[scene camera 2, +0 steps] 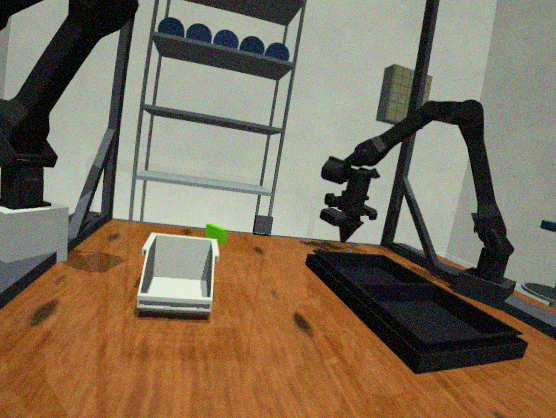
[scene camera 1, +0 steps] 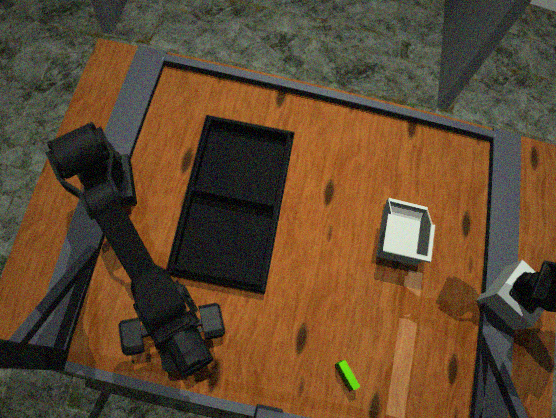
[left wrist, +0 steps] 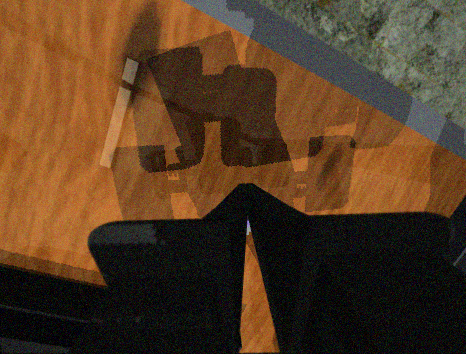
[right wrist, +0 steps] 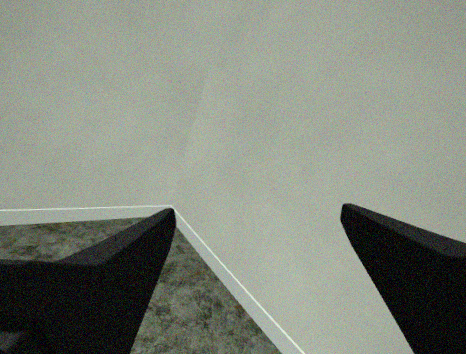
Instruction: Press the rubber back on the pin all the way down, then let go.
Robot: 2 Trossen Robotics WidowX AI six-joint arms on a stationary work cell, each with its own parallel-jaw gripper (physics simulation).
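Frame: origin at the left arm's base, x right, y ahead, z up, level; metres.
Where they show: left gripper, fingertip midpoint: [scene camera 2: 342, 242] [left wrist: 245, 190]; right gripper, fingertip midpoint: [right wrist: 257, 214]; left arm's base, link origin: [scene camera 2: 488, 276] [scene camera 1: 106, 178]; right arm's base, link origin: [scene camera 2: 21, 203] [scene camera 1: 527, 292].
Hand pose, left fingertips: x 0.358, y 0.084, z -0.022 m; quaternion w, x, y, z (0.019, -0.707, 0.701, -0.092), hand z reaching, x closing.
Each offset is from my left fingertips to the top centre of the thing. "spot": to the spot under its first point. Level surfaces: height alone.
My left gripper [scene camera 2: 345, 238] [left wrist: 245, 190] is shut, with nothing between its fingers, and points down close above the table. In scene camera 1 its fingertips are hidden under the arm. In the left wrist view, a small pale and purple sliver {spot: dx -0.034, dy -0.004, dz -0.013 m} [left wrist: 248, 226] shows through the narrow gap behind the fingertips; it may be part of the pin and its rubber back, mostly hidden by the fingers. How far down the rubber sits cannot be told. My right gripper [right wrist: 257, 214] is open, with its fingers wide apart in front of a wall.
A black two-compartment tray {dx -0.270, dy +0.176, dz +0.012 m} [scene camera 1: 279, 215] [scene camera 2: 420, 361] lies near the left arm. A white open bin {spot: dx -0.055, dy +0.498, dz +0.044 m} [scene camera 1: 407, 257] [scene camera 2: 175, 303] stands across the table {dz -0.025 m} [scene camera 1: 345, 280]. A green block {dx +0.145, dy +0.323, dz +0.010 m} [scene camera 1: 348, 375] [scene camera 2: 216, 233] lies beyond the bin in scene camera 2. Grey frame rails edge the table.
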